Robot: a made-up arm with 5 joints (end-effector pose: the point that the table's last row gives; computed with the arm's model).
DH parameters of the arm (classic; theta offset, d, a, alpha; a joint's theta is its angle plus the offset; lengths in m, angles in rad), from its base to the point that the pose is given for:
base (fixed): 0 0 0 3.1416
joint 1: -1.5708 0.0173 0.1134 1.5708
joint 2: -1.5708 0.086 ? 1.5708
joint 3: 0 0.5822 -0.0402 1.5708
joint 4: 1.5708 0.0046 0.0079 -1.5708
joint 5: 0.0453 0 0.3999 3.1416
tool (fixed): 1.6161 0.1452 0 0
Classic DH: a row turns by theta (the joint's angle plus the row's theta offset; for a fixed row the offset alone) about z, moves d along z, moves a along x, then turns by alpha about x.
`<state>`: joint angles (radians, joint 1 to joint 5).
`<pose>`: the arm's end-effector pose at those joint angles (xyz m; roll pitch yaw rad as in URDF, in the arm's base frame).
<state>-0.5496 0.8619 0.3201 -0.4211 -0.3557</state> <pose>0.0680 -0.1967 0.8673 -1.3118 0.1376 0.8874</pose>
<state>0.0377 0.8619 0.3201 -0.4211 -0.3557</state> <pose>-0.0524 -0.2014 0.8673 -1.3118 0.1376 0.3001</pose>
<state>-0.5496 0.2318 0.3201 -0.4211 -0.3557</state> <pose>0.3085 -0.5893 0.5108 -0.7200 -0.0827 0.9042</pose>
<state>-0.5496 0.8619 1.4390 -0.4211 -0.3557</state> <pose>-0.1179 -0.4170 0.7894 -1.8214 -0.3592 1.8342</pose>
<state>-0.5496 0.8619 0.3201 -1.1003 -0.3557</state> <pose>-0.0945 -0.0043 0.7533 -1.9816 0.1199 0.6536</pose>
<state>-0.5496 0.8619 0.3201 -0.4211 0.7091</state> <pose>-0.2073 -0.4448 0.7016 -1.1611 -0.8805 0.5279</pose>
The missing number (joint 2, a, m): 0.0572
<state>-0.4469 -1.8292 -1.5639 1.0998 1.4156</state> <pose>-0.0406 -0.1678 -0.8430 2.7862 0.4032 -2.9925</pose>
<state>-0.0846 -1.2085 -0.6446 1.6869 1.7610</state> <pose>-0.3381 -0.4680 -0.5958 -2.8952 0.1301 2.4936</pose>
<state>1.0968 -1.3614 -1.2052 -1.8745 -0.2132</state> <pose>0.0563 -0.2182 -0.3133 -0.3320 0.2699 0.3063</pose>
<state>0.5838 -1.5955 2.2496 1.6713 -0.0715</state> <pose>0.0939 -0.3347 -0.7117 -3.0582 0.0252 -2.9048</pose>
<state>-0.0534 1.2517 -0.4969 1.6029 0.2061</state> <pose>-0.3582 -0.4004 0.5721 0.2787 0.2106 -0.6224</pose>
